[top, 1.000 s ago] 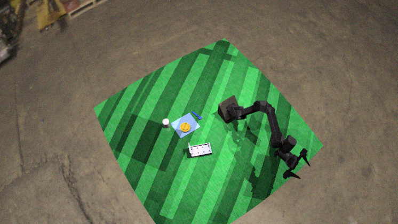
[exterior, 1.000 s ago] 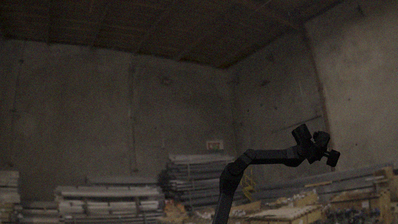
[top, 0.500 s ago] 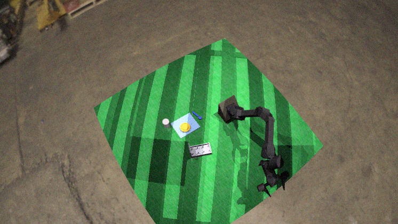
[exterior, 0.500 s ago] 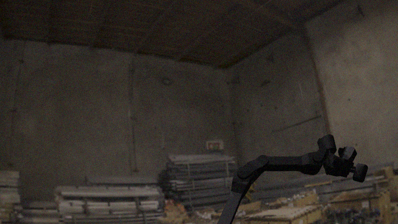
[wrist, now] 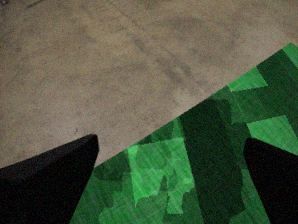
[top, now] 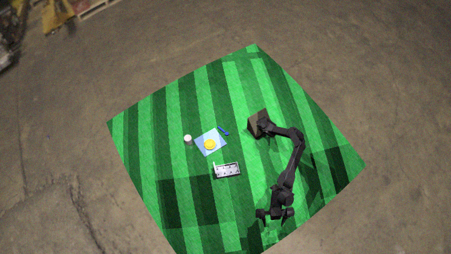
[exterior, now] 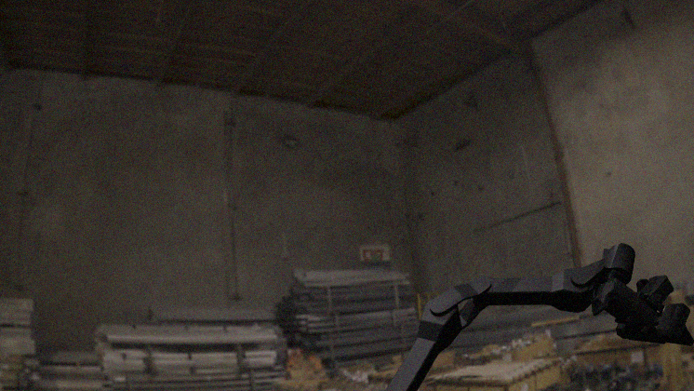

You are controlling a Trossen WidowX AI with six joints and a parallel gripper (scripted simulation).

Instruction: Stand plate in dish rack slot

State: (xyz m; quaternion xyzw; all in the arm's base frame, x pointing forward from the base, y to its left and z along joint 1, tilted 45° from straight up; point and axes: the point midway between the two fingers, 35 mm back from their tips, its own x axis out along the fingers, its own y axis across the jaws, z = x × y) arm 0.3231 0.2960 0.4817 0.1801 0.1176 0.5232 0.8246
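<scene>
My gripper tip is now 65 cm to the left of the yellow plate, 17 cm above it and 2 cm past it. The rest, counted from my gripper tip: blue spoon (68 cm to the right, 18 cm below, 14 cm behind); grey dish rack (46 cm to the right, 16 cm below, 2 cm behind); light blue mat (67 cm to the right, 18 cm below, 3 cm behind).
</scene>
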